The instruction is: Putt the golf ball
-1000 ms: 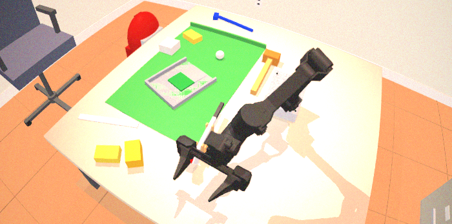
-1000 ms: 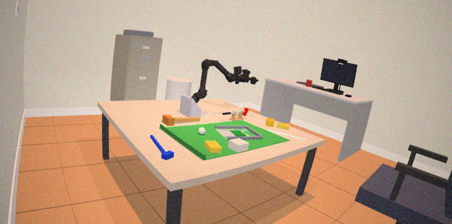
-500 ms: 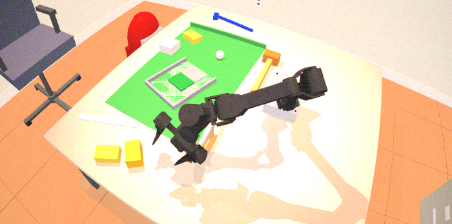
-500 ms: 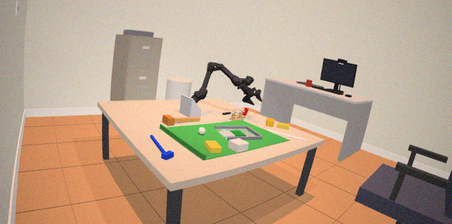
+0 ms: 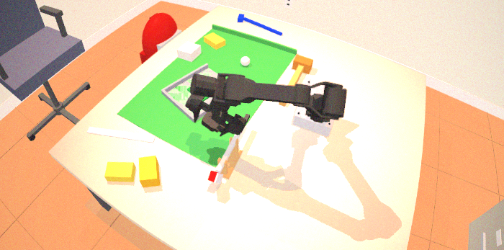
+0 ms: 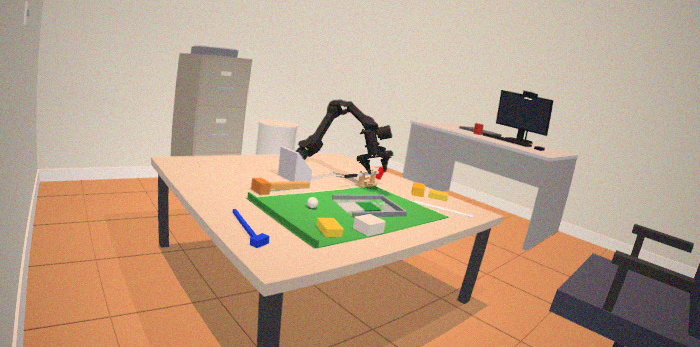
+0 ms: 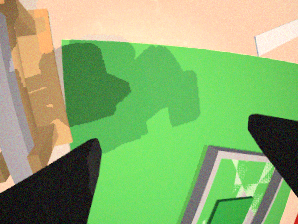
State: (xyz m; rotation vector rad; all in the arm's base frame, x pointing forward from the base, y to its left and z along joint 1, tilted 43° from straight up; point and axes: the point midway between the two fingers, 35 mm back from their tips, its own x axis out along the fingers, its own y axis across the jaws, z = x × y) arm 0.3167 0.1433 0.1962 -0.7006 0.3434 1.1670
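The red putter is 90 mm behind my gripper tip, 30 mm below it and 20 mm to the left of it. From my gripper tip the other things lie so: tan rack: 90 mm behind, 60 mm below, 40 mm to the left; white strip: 340 mm ahead, 110 mm to the left, 90 mm below; white golf ball: 460 mm to the right, 70 mm below, 60 mm ahead.
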